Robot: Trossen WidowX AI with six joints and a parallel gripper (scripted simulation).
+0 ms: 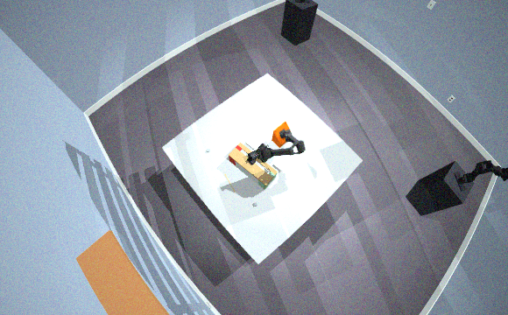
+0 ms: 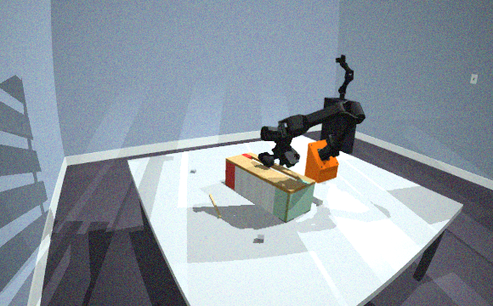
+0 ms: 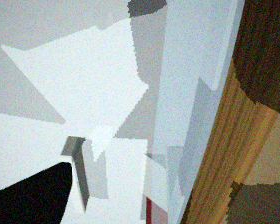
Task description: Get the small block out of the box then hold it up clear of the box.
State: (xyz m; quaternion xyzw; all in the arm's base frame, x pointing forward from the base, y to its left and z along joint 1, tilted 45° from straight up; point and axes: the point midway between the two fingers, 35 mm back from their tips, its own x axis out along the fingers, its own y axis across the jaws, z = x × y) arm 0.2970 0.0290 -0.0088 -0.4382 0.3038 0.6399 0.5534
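Right now the tan block is 6 cm ahead of my gripper tip and 2 cm to the right of it. Round my gripper tip: thin wooden stick: 28 cm ahead, 4 cm to the left, 8 cm below; then box: 2 cm ahead, 4 cm to the left, 3 cm below.
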